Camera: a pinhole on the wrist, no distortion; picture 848 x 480 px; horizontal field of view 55.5 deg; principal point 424.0 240.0 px. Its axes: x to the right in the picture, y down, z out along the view. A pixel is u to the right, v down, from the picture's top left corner.
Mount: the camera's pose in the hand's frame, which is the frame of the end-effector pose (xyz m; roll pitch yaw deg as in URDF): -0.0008 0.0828 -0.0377 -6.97 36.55 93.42
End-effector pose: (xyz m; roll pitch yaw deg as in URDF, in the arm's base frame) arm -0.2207 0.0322 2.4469 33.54 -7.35 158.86
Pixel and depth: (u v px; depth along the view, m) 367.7 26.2 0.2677
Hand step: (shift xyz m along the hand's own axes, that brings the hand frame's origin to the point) 0.0283 0.2332 0.1938
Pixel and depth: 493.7 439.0 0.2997
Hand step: -0.1219 0.2685 0.1786
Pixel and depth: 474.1 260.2 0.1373
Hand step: -0.0261 0.1692 0.0664
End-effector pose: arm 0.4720 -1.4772 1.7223 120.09 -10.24 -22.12
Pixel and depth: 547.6 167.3 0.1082
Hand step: -0.0089 0.1605 0.0396
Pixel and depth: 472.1 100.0 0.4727
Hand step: 0.0049 0.3917 0.3304
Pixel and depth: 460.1 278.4 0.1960
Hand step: -0.0411 0.2028 0.1125
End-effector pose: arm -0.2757 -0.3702 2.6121 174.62 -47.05 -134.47
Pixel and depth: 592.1 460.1 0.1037
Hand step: -0.0460 0.1569 0.0293
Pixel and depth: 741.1 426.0 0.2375
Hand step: -0.0965 0.2890 0.0907
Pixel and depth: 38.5 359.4 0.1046
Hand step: -0.0300 0.1016 0.0740
